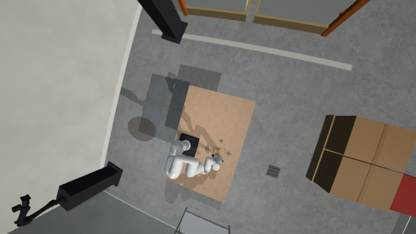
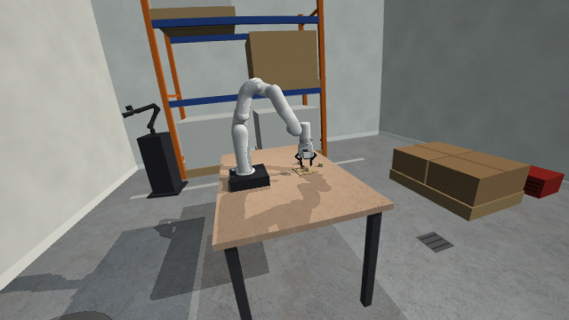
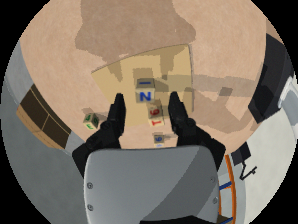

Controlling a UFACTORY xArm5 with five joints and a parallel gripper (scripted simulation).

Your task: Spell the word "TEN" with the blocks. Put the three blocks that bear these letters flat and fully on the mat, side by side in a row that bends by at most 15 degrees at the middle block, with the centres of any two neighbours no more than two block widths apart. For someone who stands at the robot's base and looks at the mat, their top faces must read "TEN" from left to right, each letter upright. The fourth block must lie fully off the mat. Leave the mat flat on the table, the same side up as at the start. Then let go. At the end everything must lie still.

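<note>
My hand is 20 mm to the right of the tan mat and 50 mm above it.
</note>
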